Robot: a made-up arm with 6 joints. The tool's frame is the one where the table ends. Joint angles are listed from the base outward.
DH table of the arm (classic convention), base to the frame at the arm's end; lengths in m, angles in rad. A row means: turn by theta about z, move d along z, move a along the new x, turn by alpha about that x. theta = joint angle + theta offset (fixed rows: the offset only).
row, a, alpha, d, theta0
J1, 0, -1.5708, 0.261, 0
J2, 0.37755, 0, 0, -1.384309
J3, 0.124, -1.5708, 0, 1.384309
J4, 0, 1.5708, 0.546, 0
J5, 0.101, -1.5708, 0, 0
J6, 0, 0, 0.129, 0
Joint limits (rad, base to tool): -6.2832..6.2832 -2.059..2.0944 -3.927..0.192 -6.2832..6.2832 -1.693..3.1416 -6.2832..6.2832
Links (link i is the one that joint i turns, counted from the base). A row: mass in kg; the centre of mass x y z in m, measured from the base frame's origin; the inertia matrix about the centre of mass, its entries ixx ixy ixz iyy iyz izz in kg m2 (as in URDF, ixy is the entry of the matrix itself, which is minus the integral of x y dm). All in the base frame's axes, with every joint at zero. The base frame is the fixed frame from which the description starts. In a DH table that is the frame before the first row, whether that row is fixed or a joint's. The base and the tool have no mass.
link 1: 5.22; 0.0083 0.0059 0.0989; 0.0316 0 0 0.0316 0 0.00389
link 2: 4.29; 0.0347 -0.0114 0.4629; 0.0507 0 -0.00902 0.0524 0 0.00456
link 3: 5.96; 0.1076 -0.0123 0.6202; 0.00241 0 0 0.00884 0 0.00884
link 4: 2.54; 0.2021 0.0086 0.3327; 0.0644 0 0 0.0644 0 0.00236
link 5: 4.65; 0.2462 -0.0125 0.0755; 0.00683 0 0 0.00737 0 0.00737
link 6: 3.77; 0.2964 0.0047 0.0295; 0.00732 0 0 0.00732 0 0.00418
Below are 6 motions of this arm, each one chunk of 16 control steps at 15 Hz.
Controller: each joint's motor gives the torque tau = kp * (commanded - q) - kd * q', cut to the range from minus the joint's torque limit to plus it. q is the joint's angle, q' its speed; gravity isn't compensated. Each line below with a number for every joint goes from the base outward.
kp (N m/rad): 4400 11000 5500 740 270 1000
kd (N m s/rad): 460 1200 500 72 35 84
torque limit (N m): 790 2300 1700 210 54 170
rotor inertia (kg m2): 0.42 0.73 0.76 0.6 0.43 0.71
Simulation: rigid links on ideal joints. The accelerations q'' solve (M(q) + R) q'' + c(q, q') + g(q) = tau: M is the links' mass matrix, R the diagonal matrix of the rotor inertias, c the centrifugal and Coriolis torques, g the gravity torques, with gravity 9.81 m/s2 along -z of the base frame. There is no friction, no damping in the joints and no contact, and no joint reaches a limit. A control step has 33 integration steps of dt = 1/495 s. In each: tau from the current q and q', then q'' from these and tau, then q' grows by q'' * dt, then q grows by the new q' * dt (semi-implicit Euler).
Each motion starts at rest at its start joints. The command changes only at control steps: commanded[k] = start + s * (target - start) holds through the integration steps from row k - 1 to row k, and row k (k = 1, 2, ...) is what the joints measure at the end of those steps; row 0 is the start. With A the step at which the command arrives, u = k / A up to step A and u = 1 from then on. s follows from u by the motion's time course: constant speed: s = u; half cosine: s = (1 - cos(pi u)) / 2; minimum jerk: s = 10 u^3 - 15 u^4 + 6 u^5; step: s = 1 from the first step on.
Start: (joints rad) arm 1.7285 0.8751 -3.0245 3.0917 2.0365 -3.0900
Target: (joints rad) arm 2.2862 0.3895 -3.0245 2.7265 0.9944 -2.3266
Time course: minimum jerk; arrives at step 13
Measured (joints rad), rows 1 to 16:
1: 1.7295 0.8780 -3.0214 3.0907 2.0348 -3.0883
2: 1.7361 0.8750 -3.0188 3.0858 2.0215 -3.0773
3: 1.7540 0.8609 -3.0175 3.0734 1.9902 -3.0489
4: 1.7872 0.8333 -3.0170 3.0508 1.9338 -2.9984
5: 1.8363 0.7920 -3.0169 3.0177 1.8500 -2.9258
6: 1.8992 0.7387 -3.0173 2.9757 1.7415 -2.8352
7: 1.9709 0.6775 -3.0180 2.9281 1.6157 -2.7337
8: 2.0453 0.6133 -3.0190 2.8793 1.4828 -2.6302
9: 2.1155 0.5517 -3.0202 2.8334 1.3539 -2.5339
10: 2.1757 0.4981 -3.0214 2.7944 1.2394 -2.4533
11: 2.2216 0.4563 -3.0224 2.7650 1.1474 -2.3937
12: 2.2519 0.4281 -3.0231 2.7459 1.0819 -2.3571
13: 2.2685 0.4120 -3.0232 2.7358 1.0408 -2.3394
14: 2.2771 0.4036 -3.0228 2.7310 1.0160 -2.3319
15: 2.2815 0.3993 -3.0223 2.7287 1.0012 -2.3288
16: 2.2838 0.3971 -3.0220 2.7276 0.9924 -2.3275

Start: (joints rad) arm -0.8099 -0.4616 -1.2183 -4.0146 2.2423 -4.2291
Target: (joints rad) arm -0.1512 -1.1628 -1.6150 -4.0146 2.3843 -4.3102
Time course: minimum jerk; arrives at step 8
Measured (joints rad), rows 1 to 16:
1: -0.8050 -0.4653 -1.2164 -4.0176 2.2406 -4.2297
2: -0.7754 -0.4944 -1.2319 -4.0204 2.2388 -4.2338
3: -0.7060 -0.5652 -1.2750 -4.0221 2.2449 -4.2434
4: -0.5984 -0.6767 -1.3440 -4.0228 2.2636 -4.2579
5: -0.4715 -0.8113 -1.4268 -4.0221 2.2941 -4.2746
6: -0.3517 -0.9420 -1.5055 -4.0197 2.3308 -4.2899
7: -0.2614 -1.0429 -1.5637 -4.0163 2.3650 -4.3007
8: -0.2085 -1.1033 -1.5950 -4.0136 2.3889 -4.3062
9: -0.1807 -1.1348 -1.6081 -4.0133 2.4003 -4.3085
10: -0.1663 -1.1509 -1.6128 -4.0142 2.4044 -4.3095
11: -0.1589 -1.1592 -1.6144 -4.0152 2.4056 -4.3098
12: -0.1552 -1.1635 -1.6149 -4.0159 2.4056 -4.3100
13: -0.1532 -1.1657 -1.6149 -4.0164 2.4054 -4.3100
14: -0.1522 -1.1668 -1.6149 -4.0166 2.4051 -4.3101
15: -0.1517 -1.1674 -1.6148 -4.0168 2.4049 -4.3101
16: -0.1515 -1.1677 -1.6148 -4.0169 2.4047 -4.3101

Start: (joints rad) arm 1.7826 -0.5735 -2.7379 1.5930 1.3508 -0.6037
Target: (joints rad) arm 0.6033 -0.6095 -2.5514 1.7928 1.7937 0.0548
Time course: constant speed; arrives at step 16
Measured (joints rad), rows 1 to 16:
1: 1.7481 -0.5767 -2.7342 1.5992 1.3604 -0.5815
2: 1.6946 -0.5798 -2.7267 1.6088 1.3798 -0.5482
3: 1.6312 -0.5824 -2.7169 1.6199 1.4038 -0.5104
4: 1.5629 -0.5848 -2.7060 1.6317 1.4301 -0.4706
5: 1.4919 -0.5871 -2.6946 1.6438 1.4575 -0.4300
6: 1.4197 -0.5894 -2.6831 1.6562 1.4854 -0.3891
7: 1.3467 -0.5916 -2.6714 1.6686 1.5135 -0.3480
8: 1.2734 -0.5938 -2.6597 1.6811 1.5418 -0.3069
9: 1.1999 -0.5960 -2.6479 1.6935 1.5701 -0.2657
10: 1.1263 -0.5982 -2.6362 1.7060 1.5984 -0.2246
11: 1.0526 -0.6005 -2.6244 1.7185 1.6267 -0.1834
12: 0.9790 -0.6027 -2.6127 1.7309 1.6550 -0.1423
13: 0.9053 -0.6049 -2.6009 1.7434 1.6833 -0.1011
14: 0.8316 -0.6071 -2.5892 1.7559 1.7115 -0.0600
15: 0.7579 -0.6093 -2.5774 1.7683 1.7398 -0.0188
16: 0.6842 -0.6115 -2.5657 1.7808 1.7680 0.0223

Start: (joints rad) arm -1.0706 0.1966 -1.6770 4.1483 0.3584 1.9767
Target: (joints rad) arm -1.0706 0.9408 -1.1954 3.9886 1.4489 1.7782
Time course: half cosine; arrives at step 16
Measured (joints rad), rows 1 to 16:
1: -1.0706 0.2030 -1.6697 4.1451 0.3598 1.9756
2: -1.0705 0.2165 -1.6585 4.1408 0.3720 1.9720
3: -1.0704 0.2396 -1.6417 4.1352 0.3998 1.9653
4: -1.0704 0.2735 -1.6179 4.1276 0.4444 1.9554
5: -1.0704 0.3180 -1.5872 4.1179 0.5050 1.9426
6: -1.0705 0.3720 -1.5506 4.1063 0.5800 1.9274
7: -1.0705 0.4336 -1.5092 4.0932 0.6667 1.9102
8: -1.0706 0.5006 -1.4648 4.0791 0.7617 1.8918
9: -1.0707 0.5704 -1.4190 4.0646 0.8614 1.8728
10: -1.0708 0.6404 -1.3736 4.0502 0.9620 1.8540
11: -1.0708 0.7078 -1.3303 4.0364 1.0596 1.8361
12: -1.0709 0.7701 -1.2908 4.0237 1.1506 1.8198
13: -1.0709 0.8250 -1.2566 4.0126 1.2317 1.8056
14: -1.0709 0.8703 -1.2290 4.0035 1.2999 1.7943
15: -1.0709 0.9044 -1.2091 3.9968 1.3527 1.7861
16: -1.0709 0.9259 -1.1975 3.9928 1.3882 1.7815

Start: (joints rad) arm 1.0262 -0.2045 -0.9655 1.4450 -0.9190 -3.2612
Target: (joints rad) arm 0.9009 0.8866 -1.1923 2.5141 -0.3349 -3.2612
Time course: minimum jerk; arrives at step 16
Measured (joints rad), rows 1 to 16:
1: 1.0261 -0.2014 -0.9610 1.4495 -0.9163 -3.2612
2: 1.0252 -0.1926 -0.9603 1.4595 -0.9111 -3.2612
3: 1.0228 -0.1715 -0.9641 1.4815 -0.9008 -3.2612
4: 1.0183 -0.1326 -0.9725 1.5216 -0.8818 -3.2612
5: 1.0114 -0.0731 -0.9857 1.5826 -0.8518 -3.2612
6: 1.0021 0.0071 -1.0033 1.6640 -0.8102 -3.2612
7: 0.9907 0.1054 -1.0247 1.7630 -0.7580 -3.2612
8: 0.9778 0.2170 -1.0487 1.8747 -0.6976 -3.2612
9: 0.9641 0.3359 -1.0739 1.9926 -0.6324 -3.2612
10: 0.9504 0.4550 -1.0989 2.1097 -0.5662 -3.2612
11: 0.9375 0.5673 -1.1222 2.2192 -0.5032 -3.2612
12: 0.9261 0.6666 -1.1425 2.3147 -0.4468 -3.2612
13: 0.9169 0.7477 -1.1588 2.3915 -0.4001 -3.2612
14: 0.9102 0.8079 -1.1706 2.4472 -0.3647 -3.2612
15: 0.9058 0.8473 -1.1782 2.4819 -0.3409 -3.2612
16: 0.9034 0.8695 -1.1824 2.5000 -0.3269 -3.2612

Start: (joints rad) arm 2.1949 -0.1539 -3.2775 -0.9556 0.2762 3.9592
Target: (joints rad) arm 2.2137 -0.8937 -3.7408 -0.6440 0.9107 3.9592
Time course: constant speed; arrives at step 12
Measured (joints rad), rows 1 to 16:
1: 2.1954 -0.1814 -3.2980 -0.9443 0.2924 3.9592
2: 2.1966 -0.2268 -3.3308 -0.9235 0.3211 3.9592
3: 2.1980 -0.2806 -3.3680 -0.8993 0.3596 3.9592
4: 2.1996 -0.3387 -3.4067 -0.8739 0.4041 3.9591
5: 2.2012 -0.3989 -3.4459 -0.8480 0.4521 3.9591
6: 2.2028 -0.4601 -3.4852 -0.8220 0.5021 3.9591
7: 2.2043 -0.5218 -3.5244 -0.7960 0.5533 3.9591
8: 2.2059 -0.5838 -3.5635 -0.7701 0.6052 3.9591
9: 2.2075 -0.6459 -3.6025 -0.7443 0.6575 3.9591
10: 2.2091 -0.7080 -3.6414 -0.7185 0.7100 3.9590
11: 2.2106 -0.7700 -3.6802 -0.6929 0.7625 3.9590
12: 2.2122 -0.8321 -3.7189 -0.6672 0.8151 3.9590
13: 2.2133 -0.8672 -3.7399 -0.6536 0.8427 3.9590
14: 2.2136 -0.8850 -3.7479 -0.6476 0.8610 3.9590
15: 2.2137 -0.8940 -3.7508 -0.6449 0.8731 3.9590
16: 2.2138 -0.8986 -3.7517 -0.6438 0.8806 3.9590

